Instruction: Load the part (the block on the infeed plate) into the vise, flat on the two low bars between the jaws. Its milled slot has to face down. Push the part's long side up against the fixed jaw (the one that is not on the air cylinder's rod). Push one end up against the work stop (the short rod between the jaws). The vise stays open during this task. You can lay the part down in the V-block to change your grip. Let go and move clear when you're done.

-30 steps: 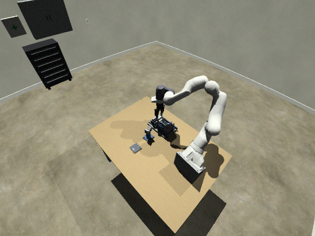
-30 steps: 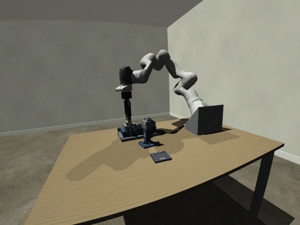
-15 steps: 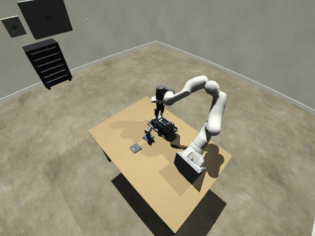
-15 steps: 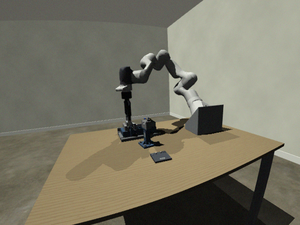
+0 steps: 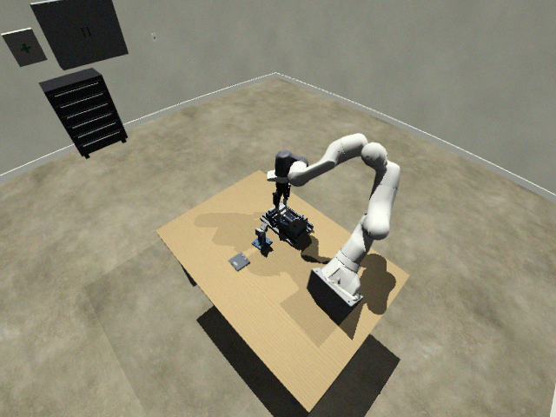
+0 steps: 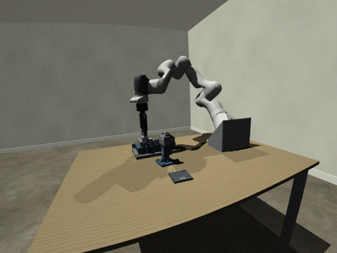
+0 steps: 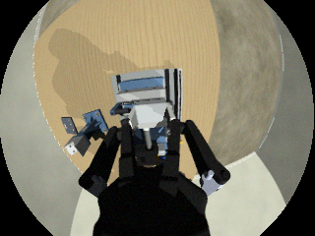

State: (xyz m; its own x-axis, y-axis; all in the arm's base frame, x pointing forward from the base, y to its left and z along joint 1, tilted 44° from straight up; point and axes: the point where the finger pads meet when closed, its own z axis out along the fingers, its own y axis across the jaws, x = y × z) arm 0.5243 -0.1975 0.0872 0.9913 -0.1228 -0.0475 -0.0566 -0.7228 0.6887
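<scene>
Right now the part is 30 mm below my hand.
</scene>
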